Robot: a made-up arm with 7 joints. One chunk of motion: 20 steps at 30 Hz.
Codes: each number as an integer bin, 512 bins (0 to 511) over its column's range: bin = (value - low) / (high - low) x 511, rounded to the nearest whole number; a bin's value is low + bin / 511 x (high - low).
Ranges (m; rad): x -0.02..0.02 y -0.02..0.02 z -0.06..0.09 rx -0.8..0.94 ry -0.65..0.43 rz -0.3..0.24
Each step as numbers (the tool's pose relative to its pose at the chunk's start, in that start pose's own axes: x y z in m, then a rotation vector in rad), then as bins.
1 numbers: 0.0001 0.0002 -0.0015 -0.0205 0.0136 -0.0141
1 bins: 257 258 199 229 314 271
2 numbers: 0.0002 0.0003 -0.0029 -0.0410 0.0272 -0.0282
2 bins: 258 259 195 223 320 257
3 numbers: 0.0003 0.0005 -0.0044 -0.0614 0.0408 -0.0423
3 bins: 259 262 189 217 327 244
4 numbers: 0.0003 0.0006 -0.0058 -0.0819 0.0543 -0.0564
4 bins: 259 263 185 211 333 231
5 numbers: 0.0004 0.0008 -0.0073 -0.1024 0.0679 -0.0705
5 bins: 261 266 180 205 340 217
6 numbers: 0.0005 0.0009 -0.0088 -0.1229 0.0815 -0.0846
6 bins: 262 267 174 199 346 204
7 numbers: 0.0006 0.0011 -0.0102 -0.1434 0.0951 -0.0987
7 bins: 263 270 170 193 353 190
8 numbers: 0.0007 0.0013 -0.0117 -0.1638 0.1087 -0.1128
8 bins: 264 272 165 187 359 177
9 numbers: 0.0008 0.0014 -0.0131 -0.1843 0.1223 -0.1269
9 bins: 266 273 160 181 365 164
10 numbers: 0.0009 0.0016 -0.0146 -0.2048 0.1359 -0.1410
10 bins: 267 276 155 175 372 150
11 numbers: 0.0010 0.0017 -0.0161 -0.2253 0.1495 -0.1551
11 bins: 268 277 150 169 378 137
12 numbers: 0.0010 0.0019 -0.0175 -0.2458 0.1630 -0.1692
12 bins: 268 280 145 163 385 124
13 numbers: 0.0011 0.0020 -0.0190 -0.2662 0.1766 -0.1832
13 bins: 270 281 140 157 391 111
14 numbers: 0.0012 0.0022 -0.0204 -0.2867 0.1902 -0.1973
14 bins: 271 284 135 151 398 97
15 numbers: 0.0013 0.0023 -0.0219 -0.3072 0.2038 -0.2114
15 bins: 272 285 130 145 404 84
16 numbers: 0.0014 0.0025 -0.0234 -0.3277 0.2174 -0.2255
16 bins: 273 287 125 139 410 70
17 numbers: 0.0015 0.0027 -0.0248 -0.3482 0.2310 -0.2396
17 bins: 275 290 120 133 417 57
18 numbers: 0.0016 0.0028 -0.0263 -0.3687 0.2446 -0.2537
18 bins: 276 291 115 127 423 44
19 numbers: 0.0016 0.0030 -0.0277 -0.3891 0.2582 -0.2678
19 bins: 276 294 110 121 430 30
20 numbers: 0.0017 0.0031 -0.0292 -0.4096 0.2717 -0.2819
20 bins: 277 295 105 115 436 17
